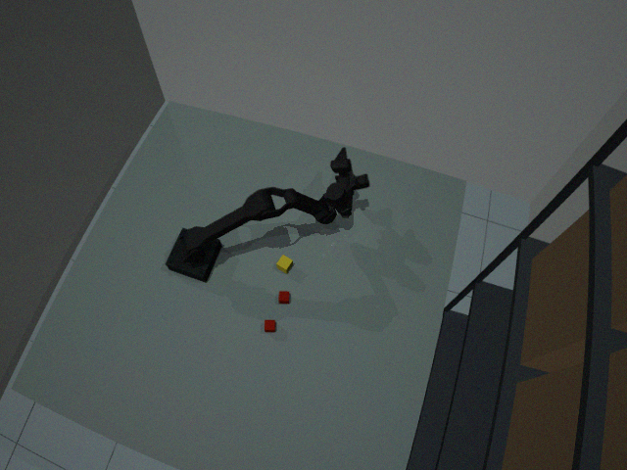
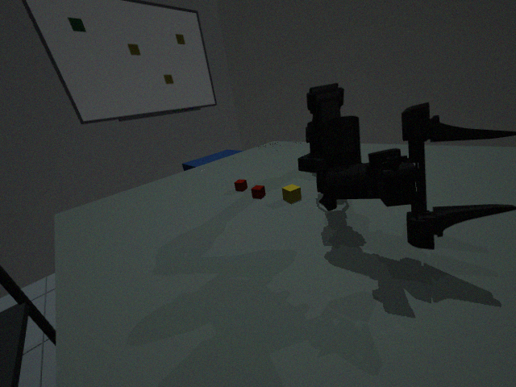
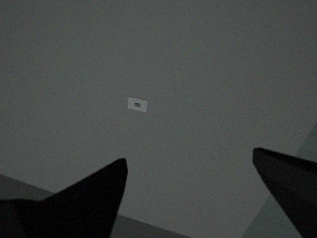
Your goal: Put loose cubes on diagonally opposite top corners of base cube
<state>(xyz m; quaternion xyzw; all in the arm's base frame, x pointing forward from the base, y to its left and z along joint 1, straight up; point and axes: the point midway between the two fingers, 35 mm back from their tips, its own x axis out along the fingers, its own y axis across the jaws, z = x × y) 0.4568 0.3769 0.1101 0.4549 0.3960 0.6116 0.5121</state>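
The yellow cube lies 150 mm behind my gripper tip, 380 mm to the right of it and 150 mm below it.
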